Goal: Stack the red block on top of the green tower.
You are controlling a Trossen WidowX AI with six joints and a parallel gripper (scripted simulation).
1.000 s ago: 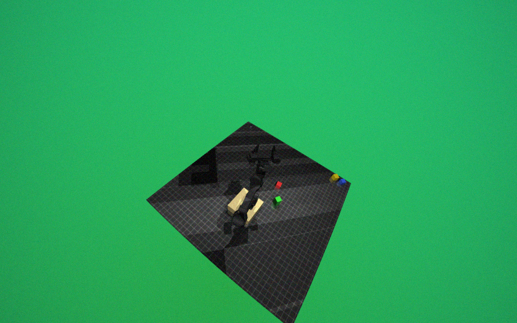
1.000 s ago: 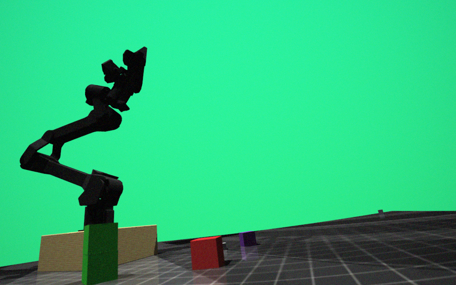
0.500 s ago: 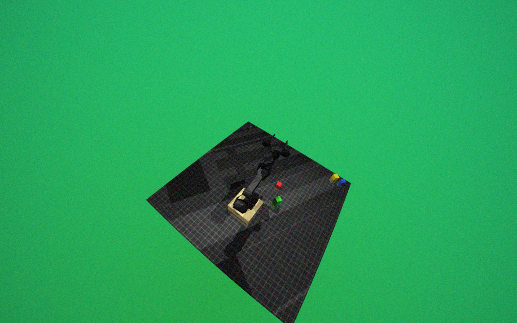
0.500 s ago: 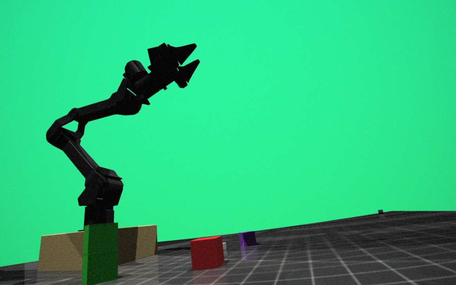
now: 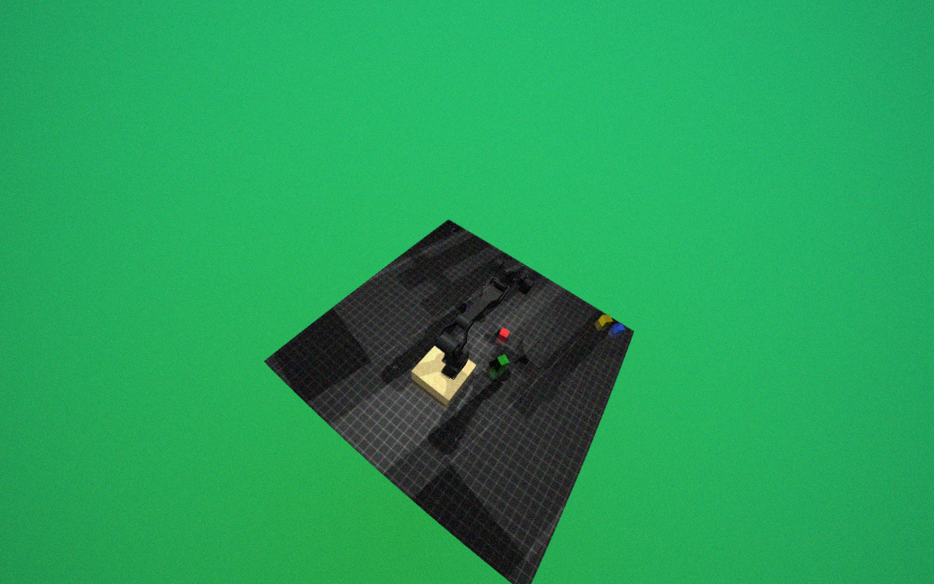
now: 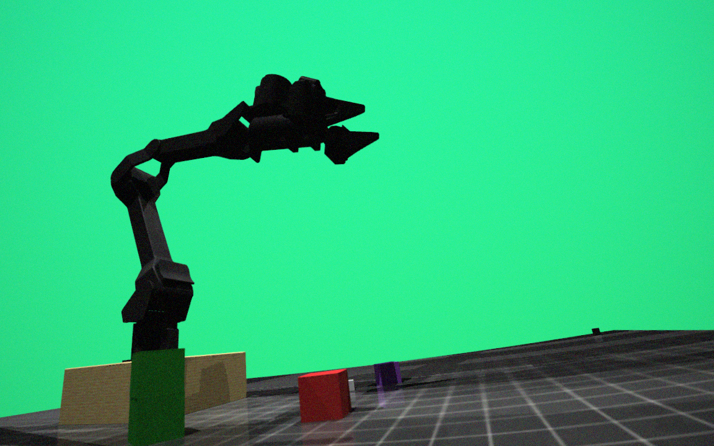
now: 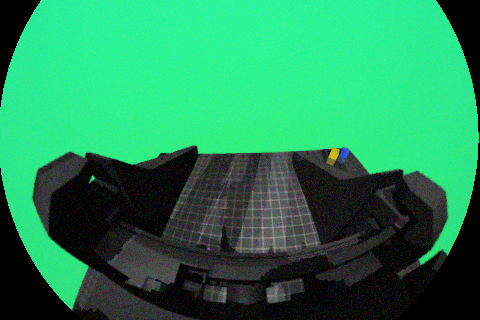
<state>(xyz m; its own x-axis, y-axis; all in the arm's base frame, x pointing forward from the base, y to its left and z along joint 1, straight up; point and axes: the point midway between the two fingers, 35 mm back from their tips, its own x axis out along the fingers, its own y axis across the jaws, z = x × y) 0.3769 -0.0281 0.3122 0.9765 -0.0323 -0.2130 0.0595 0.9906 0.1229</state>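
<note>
My gripper tip is now 36 cm above the red block, 9 cm past it and 8 cm to the left of it. The rest, counted from my gripper tip: yellow block 51 cm to the right, 36 cm below, 33 cm ahead; then small white cube 37 cm below, 12 cm behind, 11 cm to the left; then purple block 37 cm below, 14 cm to the left, 6 cm behind.
</note>
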